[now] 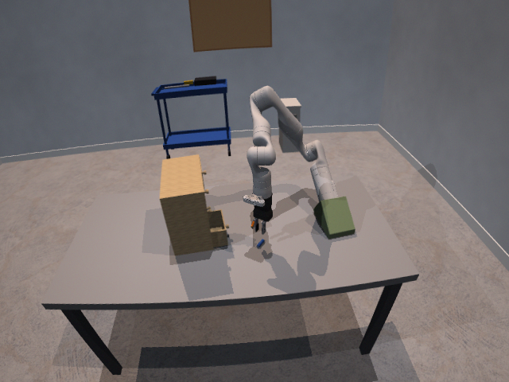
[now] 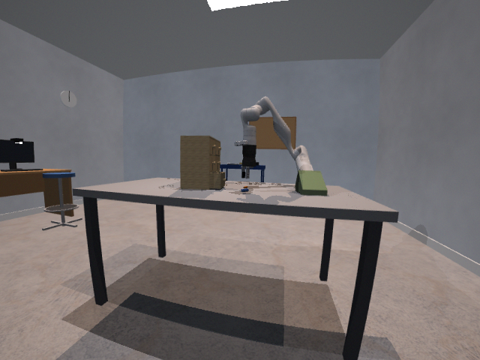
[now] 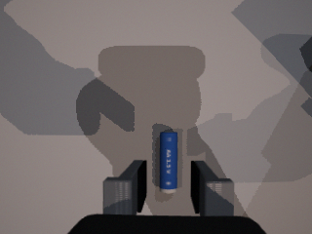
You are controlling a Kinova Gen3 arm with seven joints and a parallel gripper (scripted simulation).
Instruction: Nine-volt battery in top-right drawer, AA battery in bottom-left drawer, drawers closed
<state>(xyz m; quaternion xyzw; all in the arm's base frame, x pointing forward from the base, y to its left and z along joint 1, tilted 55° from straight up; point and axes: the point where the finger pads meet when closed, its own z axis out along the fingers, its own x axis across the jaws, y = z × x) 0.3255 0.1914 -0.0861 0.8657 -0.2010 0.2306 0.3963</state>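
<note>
Right now my hand is 80 mm above the blue cylindrical battery. From my hand the other things lie so: orange nine-volt battery (320 mm ahead, 160 mm to the right, 130 mm above); orange AA battery (30 mm ahead, 130 mm to the right, 90 mm below).
</note>
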